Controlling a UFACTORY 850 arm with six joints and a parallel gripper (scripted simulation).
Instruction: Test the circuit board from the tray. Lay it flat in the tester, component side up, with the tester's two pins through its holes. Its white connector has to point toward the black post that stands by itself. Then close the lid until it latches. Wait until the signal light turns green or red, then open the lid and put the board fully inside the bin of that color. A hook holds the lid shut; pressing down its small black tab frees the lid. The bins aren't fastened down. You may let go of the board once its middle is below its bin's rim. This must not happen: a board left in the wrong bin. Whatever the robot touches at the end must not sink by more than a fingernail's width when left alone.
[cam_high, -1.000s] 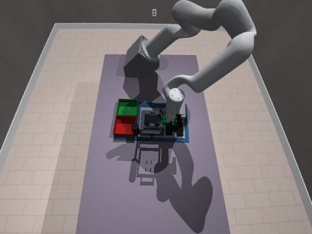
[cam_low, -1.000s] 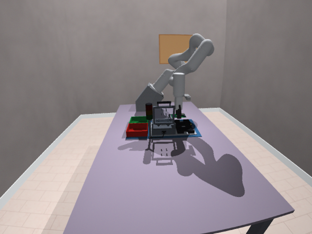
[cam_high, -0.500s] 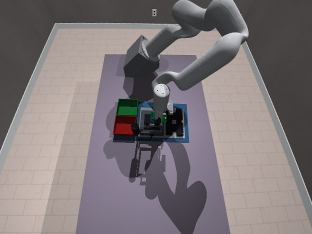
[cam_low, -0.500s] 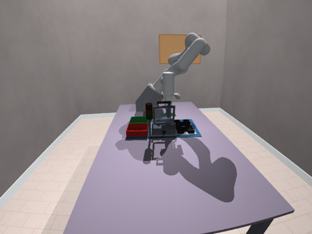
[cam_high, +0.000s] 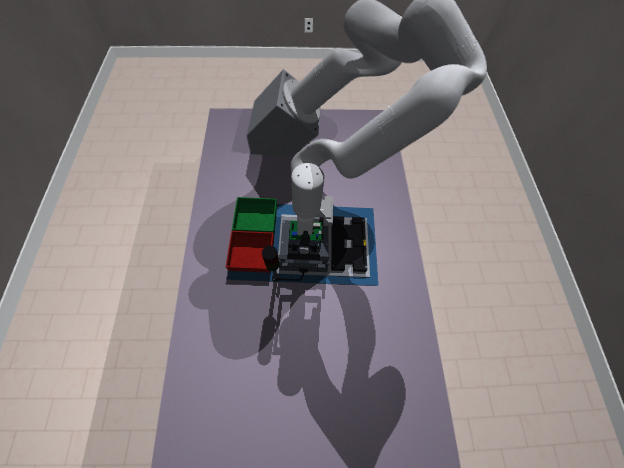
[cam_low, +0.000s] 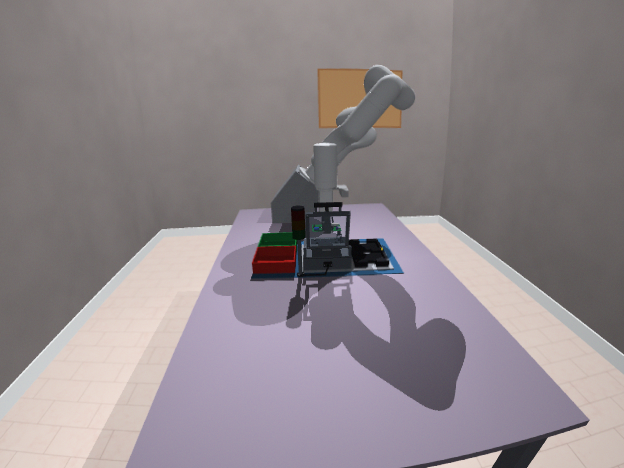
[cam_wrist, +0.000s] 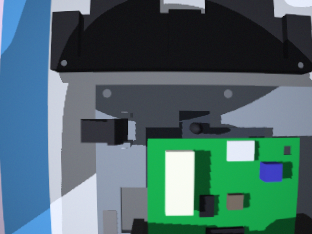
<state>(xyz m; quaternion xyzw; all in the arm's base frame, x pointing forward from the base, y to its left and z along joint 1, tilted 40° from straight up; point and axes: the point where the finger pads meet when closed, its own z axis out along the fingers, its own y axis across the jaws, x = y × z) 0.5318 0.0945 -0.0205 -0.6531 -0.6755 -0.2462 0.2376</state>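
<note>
My gripper is now 1 cm short of the tester nest and 7 cm above it. The rest, counted from my hand: green circuit board right at my hand; clear lid 12 cm ahead, 5 cm above; red bin 5 cm ahead, 20 cm to the right, 12 cm below.
</note>
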